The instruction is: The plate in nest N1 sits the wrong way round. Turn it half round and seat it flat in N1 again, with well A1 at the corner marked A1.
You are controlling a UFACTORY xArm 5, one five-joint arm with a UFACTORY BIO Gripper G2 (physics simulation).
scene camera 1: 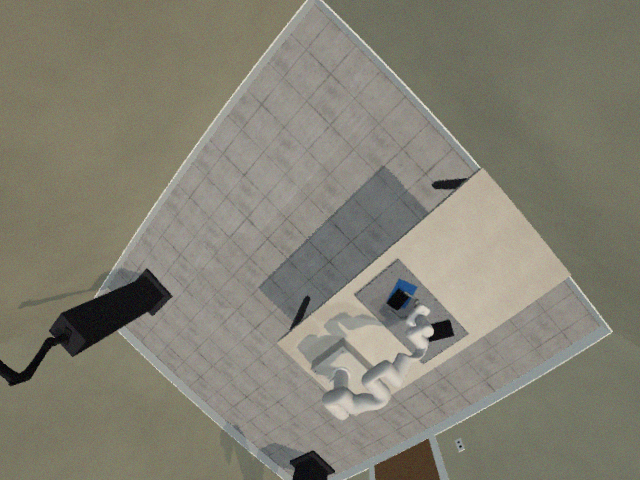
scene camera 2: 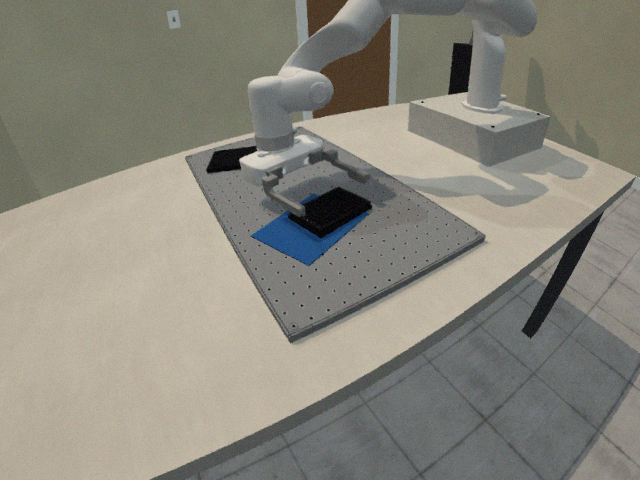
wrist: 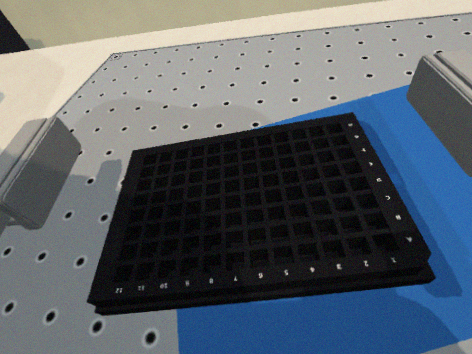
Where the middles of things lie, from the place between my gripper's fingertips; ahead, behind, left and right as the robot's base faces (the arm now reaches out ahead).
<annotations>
Right now my hand is 20 mm to the left of the black well plate (scene camera 2: 326, 213) and 40 mm above it. Also, from my hand: flat blue rectangle (scene camera 2: 282, 234) (50 mm ahead, 10 mm to the right, 50 mm below); then black nest N1 (scene camera 2: 230, 160) (80 mm ahead, 360 mm to the right, 40 mm below).
</annotations>
